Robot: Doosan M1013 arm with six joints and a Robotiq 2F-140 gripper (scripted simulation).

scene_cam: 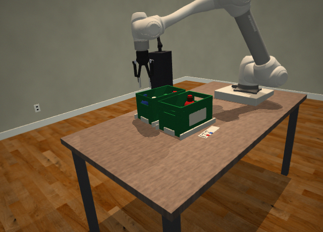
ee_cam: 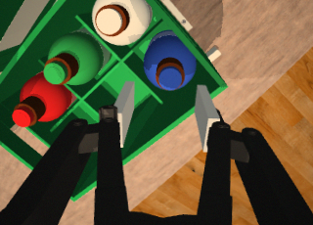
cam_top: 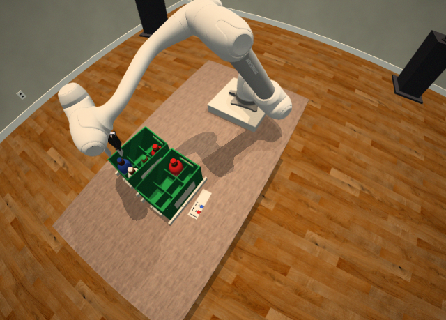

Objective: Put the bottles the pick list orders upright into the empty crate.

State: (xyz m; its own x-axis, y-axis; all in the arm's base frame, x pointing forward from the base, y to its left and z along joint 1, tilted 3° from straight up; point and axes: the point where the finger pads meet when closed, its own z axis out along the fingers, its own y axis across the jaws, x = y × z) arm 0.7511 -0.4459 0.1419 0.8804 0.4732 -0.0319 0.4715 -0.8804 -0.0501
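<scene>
The blue-label bottle is 16 cm below my hand. From my hand the other things lie so: white-label bottle (2 cm ahead, 8 cm to the left, 16 cm below); then pick list (44 cm to the left, 24 cm below); then green-label bottle (6 cm behind, 11 cm to the left, 16 cm below).
</scene>
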